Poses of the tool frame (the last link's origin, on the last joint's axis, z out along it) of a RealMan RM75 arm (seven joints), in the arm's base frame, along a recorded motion.
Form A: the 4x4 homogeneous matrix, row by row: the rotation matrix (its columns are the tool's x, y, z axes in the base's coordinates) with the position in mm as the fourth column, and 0 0 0 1 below. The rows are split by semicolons.
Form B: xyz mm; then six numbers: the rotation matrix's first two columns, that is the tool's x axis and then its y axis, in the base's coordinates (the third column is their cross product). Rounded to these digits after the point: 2 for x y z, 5 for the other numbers.
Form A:
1: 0.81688 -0.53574 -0.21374 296.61; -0.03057 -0.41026 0.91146 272.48; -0.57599 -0.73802 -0.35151 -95.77; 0 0 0 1
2: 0.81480 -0.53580 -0.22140 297.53; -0.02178 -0.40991 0.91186 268.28; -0.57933 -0.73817 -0.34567 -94.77; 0 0 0 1
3: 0.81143 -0.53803 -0.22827 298.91; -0.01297 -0.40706 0.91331 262.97; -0.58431 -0.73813 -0.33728 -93.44; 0 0 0 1
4: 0.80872 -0.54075 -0.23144 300.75; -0.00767 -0.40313 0.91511 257.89; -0.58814 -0.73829 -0.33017 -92.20; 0 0 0 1
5: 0.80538 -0.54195 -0.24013 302.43; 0.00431 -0.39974 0.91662 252.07; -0.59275 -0.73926 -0.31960 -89.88; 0 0 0 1
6: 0.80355 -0.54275 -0.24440 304.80; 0.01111 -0.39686 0.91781 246.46; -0.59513 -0.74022 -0.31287 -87.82; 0 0 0 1
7: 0.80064 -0.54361 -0.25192 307.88; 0.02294 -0.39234 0.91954 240.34; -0.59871 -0.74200 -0.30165 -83.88; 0 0 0 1
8: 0.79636 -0.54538 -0.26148 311.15; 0.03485 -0.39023 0.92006 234.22; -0.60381 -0.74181 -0.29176 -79.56; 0 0 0 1
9: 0.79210 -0.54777 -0.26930 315.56; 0.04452 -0.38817 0.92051 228.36; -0.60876 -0.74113 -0.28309 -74.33; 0 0 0 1
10: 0.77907 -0.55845 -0.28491 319.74; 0.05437 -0.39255 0.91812 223.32; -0.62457 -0.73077 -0.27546 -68.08; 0 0 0 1
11: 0.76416 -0.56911 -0.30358 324.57; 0.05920 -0.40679 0.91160 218.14; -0.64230 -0.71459 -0.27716 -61.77; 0 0 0 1
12: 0.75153 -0.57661 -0.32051 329.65; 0.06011 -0.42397 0.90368 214.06; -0.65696 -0.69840 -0.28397 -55.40; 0 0 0 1
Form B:
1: 296.61 272.48 -95.77 0.81688 -0.03057 -0.57599 -0.53574 -0.41026 -0.73802
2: 297.53 268.28 -94.77 0.81480 -0.02178 -0.57933 -0.53580 -0.40991 -0.73817
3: 298.91 262.97 -93.44 0.81143 -0.01297 -0.58431 -0.53803 -0.40706 -0.73813
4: 300.75 257.89 -92.20 0.80872 -0.00767 -0.58814 -0.54075 -0.40313 -0.73829
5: 302.43 252.07 -89.88 0.80538 0.00431 -0.59275 -0.54195 -0.39974 -0.73926
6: 304.80 246.46 -87.82 0.80355 0.01111 -0.59513 -0.54275 -0.39686 -0.74022
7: 307.88 240.34 -83.88 0.80064 0.02294 -0.59871 -0.54361 -0.39234 -0.74200
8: 311.15 234.22 -79.56 0.79636 0.03485 -0.60381 -0.54538 -0.39023 -0.74181
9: 315.56 228.36 -74.33 0.79210 0.04452 -0.60876 -0.54777 -0.38817 -0.74113
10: 319.74 223.32 -68.08 0.77907 0.05437 -0.62457 -0.55845 -0.39255 -0.73077
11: 324.57 218.14 -61.77 0.76416 0.05920 -0.64230 -0.56911 -0.40679 -0.71459
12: 329.65 214.06 -55.40 0.75153 0.06011 -0.65696 -0.57661 -0.42397 -0.69840
